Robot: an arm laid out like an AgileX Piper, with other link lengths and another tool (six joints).
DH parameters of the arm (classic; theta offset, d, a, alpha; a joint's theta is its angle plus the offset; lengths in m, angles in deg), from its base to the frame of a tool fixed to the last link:
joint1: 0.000 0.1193 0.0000 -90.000
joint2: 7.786 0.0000 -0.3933 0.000
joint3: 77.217 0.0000 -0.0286 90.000
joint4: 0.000 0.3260 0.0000 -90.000
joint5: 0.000 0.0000 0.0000 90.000
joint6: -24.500 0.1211 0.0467 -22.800
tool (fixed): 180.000 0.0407 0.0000 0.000
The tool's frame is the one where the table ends.
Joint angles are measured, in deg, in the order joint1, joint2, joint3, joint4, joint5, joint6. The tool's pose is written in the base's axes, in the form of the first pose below.
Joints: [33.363 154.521 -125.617 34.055 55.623 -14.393]
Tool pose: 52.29 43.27 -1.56 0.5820 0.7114 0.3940 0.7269 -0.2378 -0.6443
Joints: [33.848 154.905 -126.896 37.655 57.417 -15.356]
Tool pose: 51.57 44.54 -0.85 0.5859 0.6998 0.4087 0.7068 -0.1944 -0.6802
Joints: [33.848 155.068 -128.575 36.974 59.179 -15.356]
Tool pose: 51.74 44.55 -0.17 0.5690 0.7132 0.4094 0.7135 -0.1805 -0.6771
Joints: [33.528 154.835 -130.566 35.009 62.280 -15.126]
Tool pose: 52.07 43.91 1.06 0.5429 0.7398 0.3974 0.7228 -0.1708 -0.6696
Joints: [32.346 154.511 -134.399 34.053 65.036 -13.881]
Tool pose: 53.56 43.12 3.53 0.5405 0.7319 0.4150 0.7349 -0.1705 -0.6564
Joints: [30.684 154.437 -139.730 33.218 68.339 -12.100]
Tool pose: 55.45 41.92 6.60 0.5441 0.7141 0.4405 0.7484 -0.1757 -0.6396
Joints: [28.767 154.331 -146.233 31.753 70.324 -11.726]
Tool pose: 58.00 40.32 10.24 0.5175 0.6943 0.5001 0.7957 -0.1756 -0.5797
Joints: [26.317 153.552 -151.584 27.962 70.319 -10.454]
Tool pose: 61.07 37.49 13.91 0.4995 0.6672 0.5525 0.8435 -0.2295 -0.4856
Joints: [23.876 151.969 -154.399 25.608 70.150 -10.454]
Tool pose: 63.26 34.45 17.34 0.4797 0.6458 0.5941 0.8715 -0.2718 -0.4082
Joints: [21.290 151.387 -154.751 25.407 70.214 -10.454]
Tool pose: 64.74 31.50 18.26 0.4990 0.6221 0.6033 0.8646 -0.3100 -0.3955
